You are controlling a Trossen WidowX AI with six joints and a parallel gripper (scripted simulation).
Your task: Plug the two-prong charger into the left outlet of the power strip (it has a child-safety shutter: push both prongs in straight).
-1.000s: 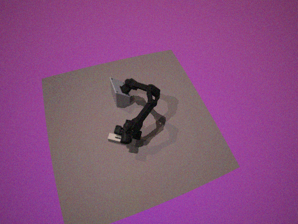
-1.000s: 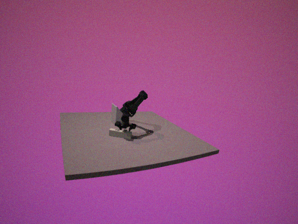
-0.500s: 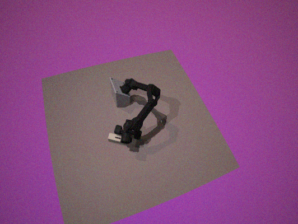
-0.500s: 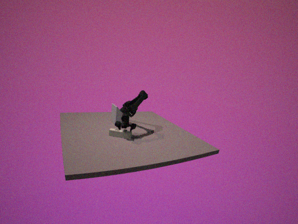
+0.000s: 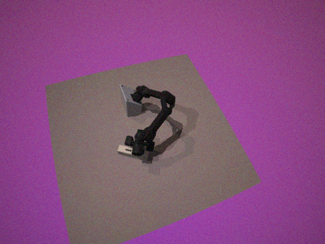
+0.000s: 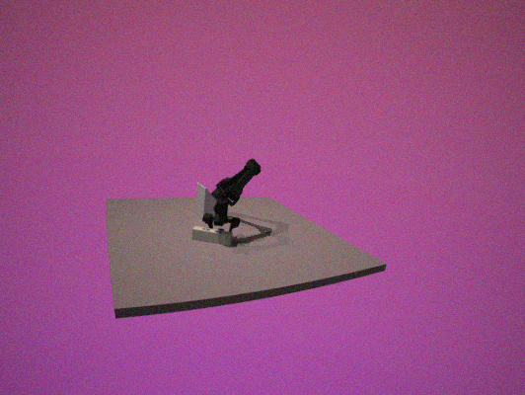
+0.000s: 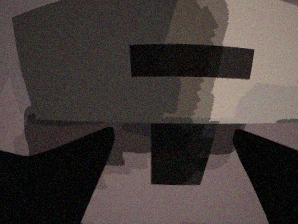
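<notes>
The dark charger is 2 cm ahead of my gripper tip, 1 cm to the right of it and 1 cm above it.
</notes>
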